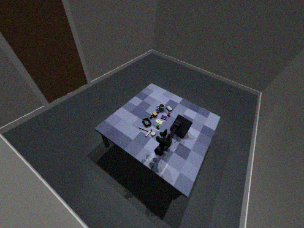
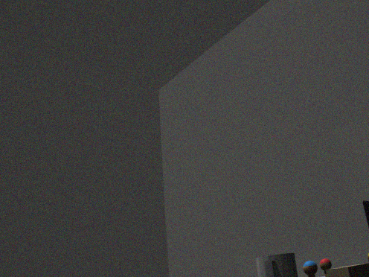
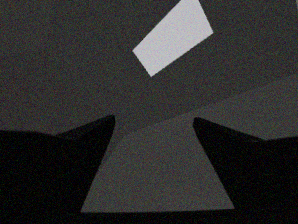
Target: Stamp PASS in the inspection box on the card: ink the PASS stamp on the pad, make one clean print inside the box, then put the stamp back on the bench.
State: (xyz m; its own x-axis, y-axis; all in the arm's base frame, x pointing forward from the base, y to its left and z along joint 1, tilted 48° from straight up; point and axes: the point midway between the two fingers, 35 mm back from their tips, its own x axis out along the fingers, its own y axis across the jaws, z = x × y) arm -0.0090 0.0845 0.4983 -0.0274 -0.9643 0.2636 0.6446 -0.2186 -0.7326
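Now: gripper tip 40 cm above the green-knobbed stamp, 28 cm to the left of it and 21 cm short of it. The rest, counted from my gripper tip: white cylinder: 41 cm below, 26 cm ahead, 14 cm to the right; grey box: 41 cm below, 20 cm ahead, 14 cm to the right; card: 43 cm below, 37 cm to the right, 25 cm ahead.
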